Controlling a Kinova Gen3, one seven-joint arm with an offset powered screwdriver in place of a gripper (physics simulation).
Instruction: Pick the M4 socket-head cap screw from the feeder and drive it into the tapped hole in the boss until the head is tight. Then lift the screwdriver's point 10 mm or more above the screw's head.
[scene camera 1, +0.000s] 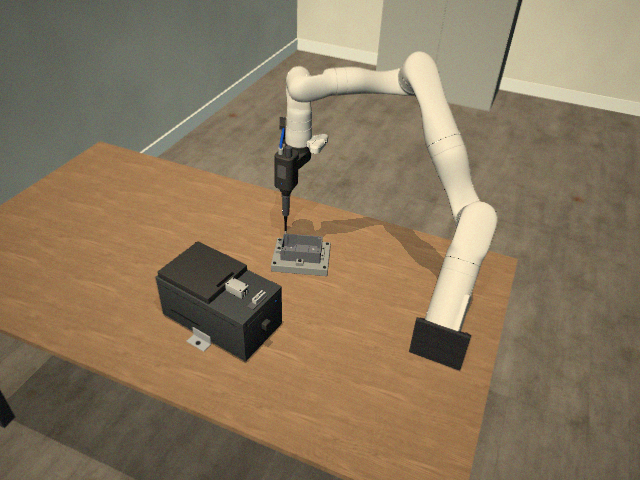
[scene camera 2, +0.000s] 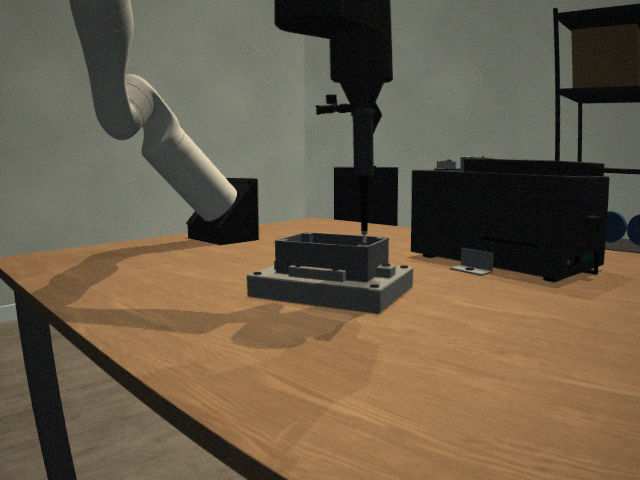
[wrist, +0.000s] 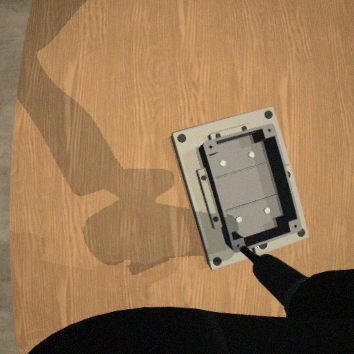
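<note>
My gripper, the screwdriver (scene camera 1: 285, 230) (scene camera 2: 364, 231) (wrist: 244, 248), points straight down over one corner of the dark grey open housing (scene camera 1: 300, 255) (scene camera 2: 320, 258) (wrist: 280, 172). In the second scene view the small shiny screw (scene camera 2: 364, 238) is upright at the bit's point, its head against the bit. Its lower end is at the corner boss (wrist: 237, 244). How far it sits in the tapped hole cannot be made out, and the bit partly covers that corner in the wrist view. The feeder (scene camera 1: 206, 310) (scene camera 2: 465, 217) is a black box on the table.
The housing sits on a light grey fixture plate (scene camera 1: 289, 269) (scene camera 2: 310, 299) (wrist: 192, 150). A small metal bracket (scene camera 1: 199, 339) (scene camera 2: 474, 263) is beside the feeder. The arm's black base mount (scene camera 1: 439, 343) (scene camera 2: 248, 211) is on the table (scene camera 1: 336, 387). A shelf rack (scene camera 2: 557, 93) stands behind.
</note>
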